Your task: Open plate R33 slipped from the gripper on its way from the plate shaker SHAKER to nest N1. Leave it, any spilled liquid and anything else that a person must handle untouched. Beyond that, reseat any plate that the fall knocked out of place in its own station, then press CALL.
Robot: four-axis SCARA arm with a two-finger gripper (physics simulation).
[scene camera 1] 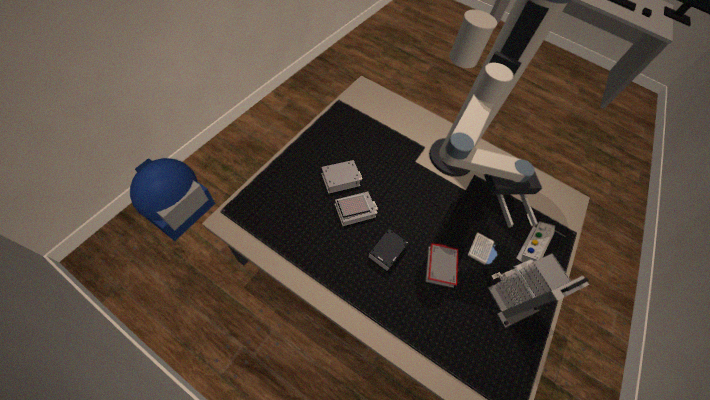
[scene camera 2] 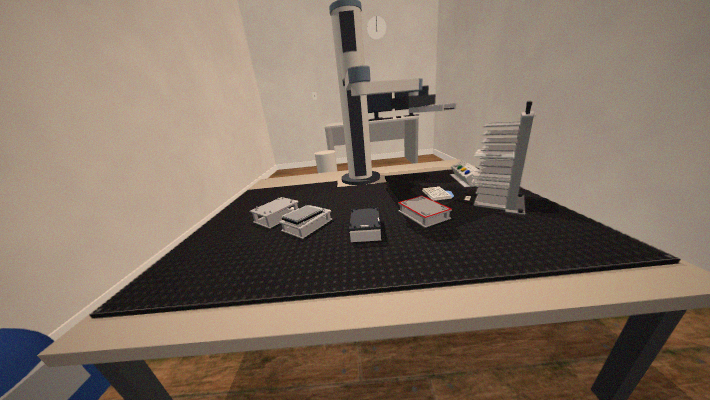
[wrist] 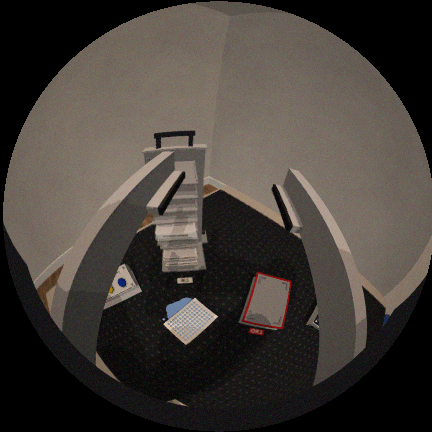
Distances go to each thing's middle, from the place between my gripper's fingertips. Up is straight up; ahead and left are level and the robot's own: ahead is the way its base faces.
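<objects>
Dark box (scene camera 2: 364,225): my hand a good way short of it, far to the left of it, far above it.
</objects>
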